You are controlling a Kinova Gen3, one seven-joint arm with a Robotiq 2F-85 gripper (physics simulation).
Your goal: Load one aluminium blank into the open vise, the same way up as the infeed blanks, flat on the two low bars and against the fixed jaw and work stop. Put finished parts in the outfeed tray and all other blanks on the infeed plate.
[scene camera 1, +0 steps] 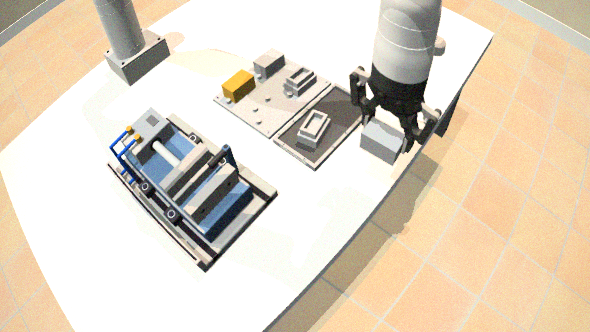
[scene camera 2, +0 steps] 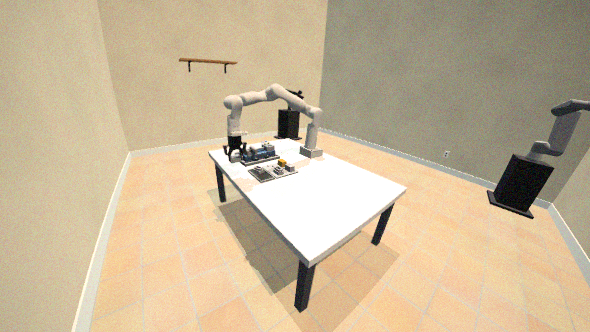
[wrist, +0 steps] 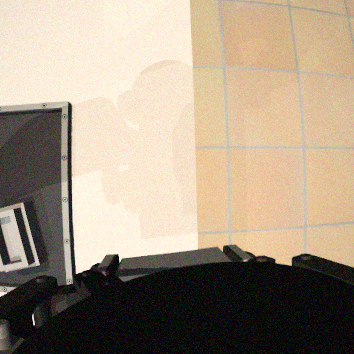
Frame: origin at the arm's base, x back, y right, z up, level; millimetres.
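Seen in the pictures: gripper, fingertip midpoint: [scene camera 1: 386, 138] [scene camera 2: 236, 160] [wrist: 171, 266]; arm's base at its link origin: [scene camera 1: 130, 49] [scene camera 2: 309, 147].
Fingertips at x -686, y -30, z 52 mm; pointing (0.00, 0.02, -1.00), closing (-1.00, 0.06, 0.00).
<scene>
Pixels of each thing's middle, then the offset from my fingertips to it. Level surfaces: height alone.
- infeed plate at the middle of its body: [scene camera 1: 271, 90] [scene camera 2: 279, 169] dx +282, dy -65, dz -112 mm
- orange block at the middle of its body: [scene camera 1: 238, 86] dx +336, dy -25, dz -90 mm
- blue vise at the middle of its body: [scene camera 1: 176, 171] [scene camera 2: 257, 152] dx +281, dy +206, dz -66 mm
- blue post at the middle of its body: [scene camera 1: 230, 160] dx +206, dy +137, dz -57 mm
- table at its surface level: dz -116 mm
My gripper [scene camera 1: 387, 133] [scene camera 2: 235, 153] [wrist: 171, 266] is shut on a plain grey block [scene camera 1: 381, 143] [wrist: 172, 258], held near the table edge, beyond the outfeed tray [scene camera 1: 295, 155] [wrist: 65, 175]. In the wrist view much of the block is hidden. A grey part with a stepped, hollow top [scene camera 1: 314, 126] [wrist: 19, 237] lies in the tray. The infeed plate [scene camera 1: 282, 112] bears a plain grey block [scene camera 1: 269, 63], an orange block [scene camera 1: 239, 85] and another grey part with a stepped, hollow top [scene camera 1: 301, 81]. The blue vise [scene camera 1: 187, 172] [scene camera 2: 260, 153] shows a gap between its jaws, with no blank visible there.
Blue bent pipes [scene camera 1: 120, 142] with yellow ends stand at one side of the vise. A blue post [scene camera 1: 231, 157] with a dark rod rises beside the jaws. The arm's base [scene camera 1: 140, 57] [scene camera 2: 311, 151] stands at the far side of the table [scene camera 1: 320, 200] [scene camera 2: 325, 205].
</scene>
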